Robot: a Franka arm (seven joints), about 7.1 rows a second.
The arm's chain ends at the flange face. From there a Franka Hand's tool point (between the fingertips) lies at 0.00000 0.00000 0.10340 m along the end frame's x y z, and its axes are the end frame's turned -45 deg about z.
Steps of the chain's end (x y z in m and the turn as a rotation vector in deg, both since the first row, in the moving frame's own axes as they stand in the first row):
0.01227 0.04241 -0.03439 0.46 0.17 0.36
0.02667 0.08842 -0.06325 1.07 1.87 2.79
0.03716 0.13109 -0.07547 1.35 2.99 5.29
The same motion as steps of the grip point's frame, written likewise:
-0.02051 0.03830 -0.03439 0.21 0.45 0.36
-0.03994 0.08249 -0.06332 -0.57 2.08 2.79
-0.06099 0.12131 -0.07564 -1.16 3.07 5.29

